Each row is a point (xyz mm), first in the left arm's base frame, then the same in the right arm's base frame.
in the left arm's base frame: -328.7 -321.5 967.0
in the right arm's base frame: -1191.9 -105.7 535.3
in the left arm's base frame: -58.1 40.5 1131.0
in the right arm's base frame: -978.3 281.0 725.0
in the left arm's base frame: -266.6 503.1 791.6
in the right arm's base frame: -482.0 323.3 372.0
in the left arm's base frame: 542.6 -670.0 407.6
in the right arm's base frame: -838.8 -677.2 1396.9
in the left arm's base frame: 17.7 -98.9 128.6
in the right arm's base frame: -388.2 -544.7 719.4
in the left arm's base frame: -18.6 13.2 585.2
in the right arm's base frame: -623.4 -136.1 708.3
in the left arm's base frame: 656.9 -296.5 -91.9
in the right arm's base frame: -215.1 -785.0 1358.6
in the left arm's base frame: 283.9 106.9 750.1
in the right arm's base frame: -590.0 74.1 994.9
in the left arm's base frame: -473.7 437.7 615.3
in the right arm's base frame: -463.5 131.8 169.0
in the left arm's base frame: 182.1 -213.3 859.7
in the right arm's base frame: -913.3 -68.6 988.2
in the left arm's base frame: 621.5 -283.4 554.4
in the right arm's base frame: -645.8 -303.0 1394.1
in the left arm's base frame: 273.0 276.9 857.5
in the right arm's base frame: -545.4 266.3 954.6
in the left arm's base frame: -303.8 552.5 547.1
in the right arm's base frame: -294.0 173.0 296.5
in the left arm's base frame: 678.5 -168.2 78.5
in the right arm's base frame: -233.4 -571.6 1366.9
